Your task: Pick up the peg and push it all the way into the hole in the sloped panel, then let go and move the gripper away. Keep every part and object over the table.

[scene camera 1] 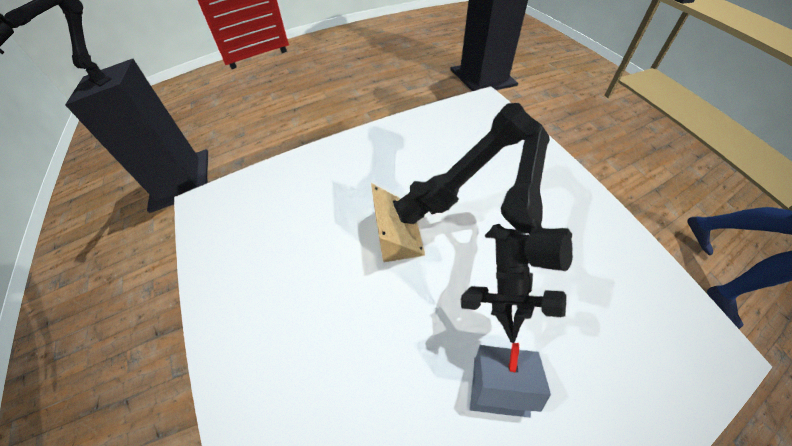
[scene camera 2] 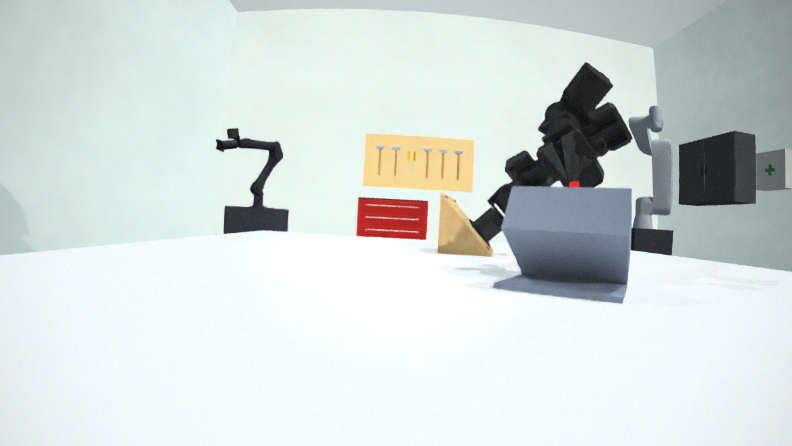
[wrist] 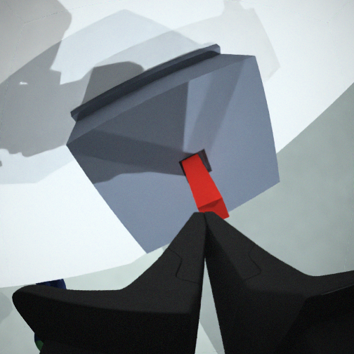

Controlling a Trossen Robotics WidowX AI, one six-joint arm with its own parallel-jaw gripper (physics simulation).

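Frame: origin at the arm's base, x up, y left, z back, level; millimetres.
Where they show: gripper, fingertip midpoint: (scene camera 1: 513, 342) (scene camera 2: 570, 183); arm's base, link origin: (scene camera 1: 403, 212) (scene camera 2: 479, 233).
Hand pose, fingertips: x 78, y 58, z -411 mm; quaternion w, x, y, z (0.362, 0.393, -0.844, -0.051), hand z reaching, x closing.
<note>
Each offset is from my fingertips to the top centre of the thing. Level surfaces: height alone.
A red square peg @(dx +3, dy -6, dz -32 mm) (scene camera 1: 514, 357) (wrist: 203, 184) stands partly in the dark square hole of the grey block with the sloped panel @(dx -13, dy -19, dz -61 mm) (scene camera 1: 509, 400) (scene camera 2: 570, 249) (wrist: 240, 150); a long part of it sticks out, leaning in the hole. In scene camera 2 the tip of the peg (scene camera 2: 574, 183) shows above the block's top edge. My gripper (scene camera 1: 513, 341) (wrist: 202, 220) is shut and empty. Its fingertips are right at the outer end of the peg, touching or nearly so; the exact contact cannot be told. How deep the peg sits inside the block is hidden.
The arm's base is mounted on a tan wooden wedge (scene camera 1: 396, 235) (scene camera 2: 457, 232) on the white table @(dx -121 mm) (scene camera 1: 277, 332) (scene camera 2: 277, 332). The arm arches over the table's right side in scene camera 1. The grey block stands near the table's front right part there.
</note>
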